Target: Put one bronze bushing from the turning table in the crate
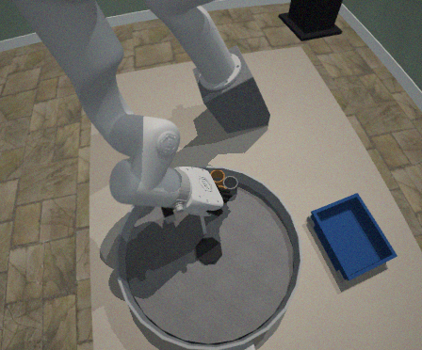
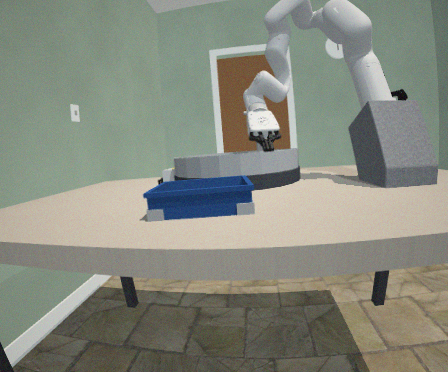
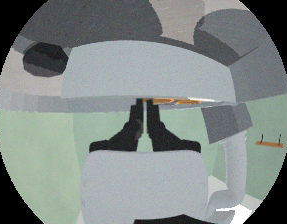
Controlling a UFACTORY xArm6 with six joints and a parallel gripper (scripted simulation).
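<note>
Right now my hand is 29 cm to the right of the blue crate, 19 cm short of it and 8 cm above it. From my hand the other things lie so: grey turning table (10 cm ahead, 7 cm to the right, 6 cm below).
</note>
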